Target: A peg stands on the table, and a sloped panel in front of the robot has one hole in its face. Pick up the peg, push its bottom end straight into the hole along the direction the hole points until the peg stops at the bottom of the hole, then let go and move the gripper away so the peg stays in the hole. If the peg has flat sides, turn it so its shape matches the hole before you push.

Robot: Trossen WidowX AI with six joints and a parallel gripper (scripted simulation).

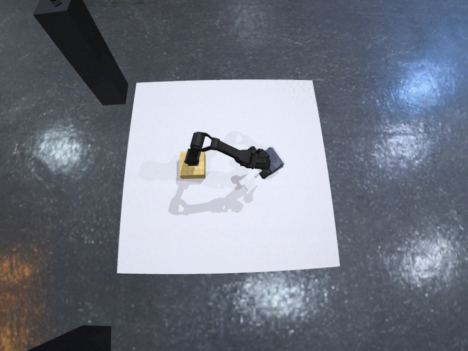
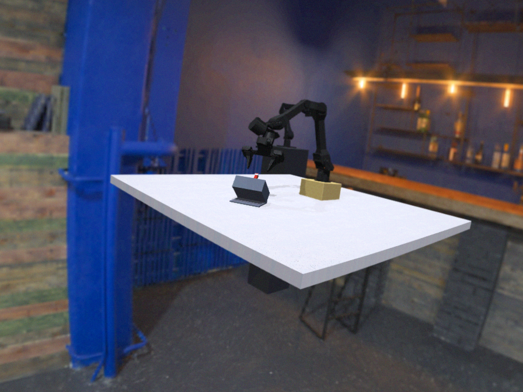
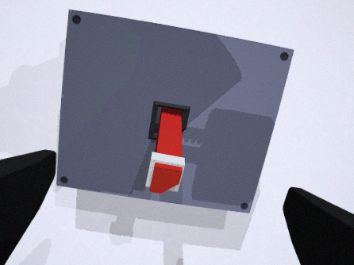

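The red peg lies 2 cm ahead of my gripper tip, 1 cm to the left of it and 4 cm below it. The rest, counted from my gripper tip: panel 5 cm ahead, 3 cm to the left, 8 cm below.
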